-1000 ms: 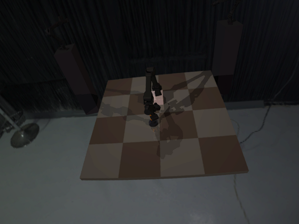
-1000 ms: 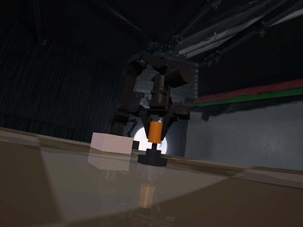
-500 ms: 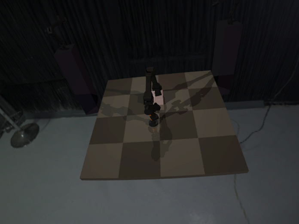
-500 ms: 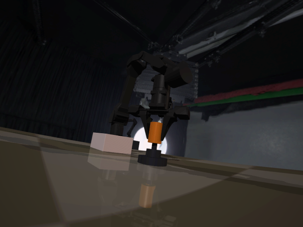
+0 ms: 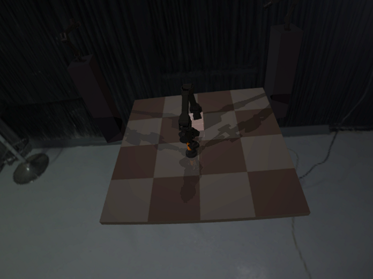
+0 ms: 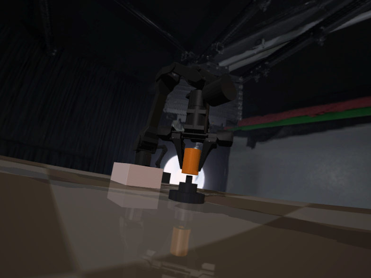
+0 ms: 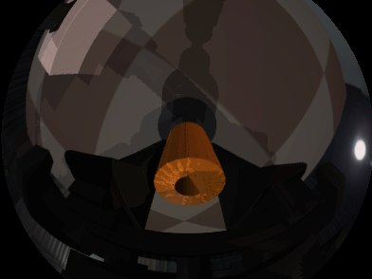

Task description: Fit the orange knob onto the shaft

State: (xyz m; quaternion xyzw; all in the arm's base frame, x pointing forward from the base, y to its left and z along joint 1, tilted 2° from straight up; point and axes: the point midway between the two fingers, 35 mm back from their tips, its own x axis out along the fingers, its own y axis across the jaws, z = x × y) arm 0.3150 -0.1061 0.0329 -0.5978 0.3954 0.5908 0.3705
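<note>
My gripper tip is 20 mm below the orange knob. Round my gripper tip: dark pedestal 40 mm below.
</note>
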